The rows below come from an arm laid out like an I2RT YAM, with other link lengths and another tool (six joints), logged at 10 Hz.
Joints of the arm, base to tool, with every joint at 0 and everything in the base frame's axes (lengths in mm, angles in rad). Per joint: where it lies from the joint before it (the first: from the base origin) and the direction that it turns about. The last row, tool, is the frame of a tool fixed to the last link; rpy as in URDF.
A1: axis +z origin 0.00 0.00 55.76
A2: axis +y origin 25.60 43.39 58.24
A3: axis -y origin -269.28 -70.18 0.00
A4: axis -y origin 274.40 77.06 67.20
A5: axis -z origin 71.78 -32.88 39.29
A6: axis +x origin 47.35 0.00 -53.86
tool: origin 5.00 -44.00 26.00 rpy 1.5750 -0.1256 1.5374
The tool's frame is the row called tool.
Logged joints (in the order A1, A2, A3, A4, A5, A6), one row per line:
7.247 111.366 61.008 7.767 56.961 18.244
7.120 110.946 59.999 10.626 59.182 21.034
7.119 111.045 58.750 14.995 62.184 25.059
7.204 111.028 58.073 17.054 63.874 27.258
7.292 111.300 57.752 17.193 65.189 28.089
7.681 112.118 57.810 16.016 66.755 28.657
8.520 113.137 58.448 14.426 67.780 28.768
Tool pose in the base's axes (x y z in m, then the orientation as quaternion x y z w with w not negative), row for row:
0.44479 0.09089 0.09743 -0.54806 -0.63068 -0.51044 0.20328
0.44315 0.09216 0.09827 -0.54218 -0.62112 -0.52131 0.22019
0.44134 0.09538 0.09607 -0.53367 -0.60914 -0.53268 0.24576
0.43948 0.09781 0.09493 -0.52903 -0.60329 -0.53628 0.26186
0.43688 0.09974 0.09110 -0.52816 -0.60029 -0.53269 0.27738
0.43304 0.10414 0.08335 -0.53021 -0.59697 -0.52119 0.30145
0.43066 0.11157 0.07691 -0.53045 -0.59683 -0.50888 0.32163
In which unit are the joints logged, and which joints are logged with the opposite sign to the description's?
The joints are logged in degrees. Opposite sign: A5.
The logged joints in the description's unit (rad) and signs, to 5 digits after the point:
0.12648 1.94370 1.06479 0.13556 -0.99416 0.31842
0.12427 1.93637 1.04718 0.18546 -1.03292 0.36711
0.12425 1.93810 1.02538 0.26171 -1.08532 0.43736
0.12573 1.93780 1.01357 0.29765 -1.11481 0.47574
0.12727 1.94255 1.00796 0.30007 -1.13776 0.49025
0.13406 1.95683 1.00897 0.27953 -1.16509 0.50016
0.14870 1.97461 1.02011 0.25178 -1.18298 0.50210

